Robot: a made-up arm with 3 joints. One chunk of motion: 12 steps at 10 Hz.
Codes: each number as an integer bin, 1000 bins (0 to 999) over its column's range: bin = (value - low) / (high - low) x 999, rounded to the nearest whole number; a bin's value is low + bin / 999 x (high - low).
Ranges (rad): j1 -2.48..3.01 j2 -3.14..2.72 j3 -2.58..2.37
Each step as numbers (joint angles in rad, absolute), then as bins.
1 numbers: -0.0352 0.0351 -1.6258
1 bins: 445 541 193
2 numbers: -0.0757 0.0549 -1.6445
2 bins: 438 545 189
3 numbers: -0.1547 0.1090 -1.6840
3 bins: 423 554 181
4 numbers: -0.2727 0.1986 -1.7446
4 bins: 402 569 169
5 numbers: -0.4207 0.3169 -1.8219
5 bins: 375 589 153
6 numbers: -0.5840 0.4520 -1.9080
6 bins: 345 612 136
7 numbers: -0.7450 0.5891 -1.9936
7 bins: 316 636 118
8 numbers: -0.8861 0.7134 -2.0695
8 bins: 290 657 103
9 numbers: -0.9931 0.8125 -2.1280
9 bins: 271 674 91
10 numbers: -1.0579 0.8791 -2.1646
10 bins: 259 685 84
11 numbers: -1.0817 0.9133 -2.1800
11 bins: 254 691 81
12 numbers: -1.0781 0.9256 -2.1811
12 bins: 255 693 81
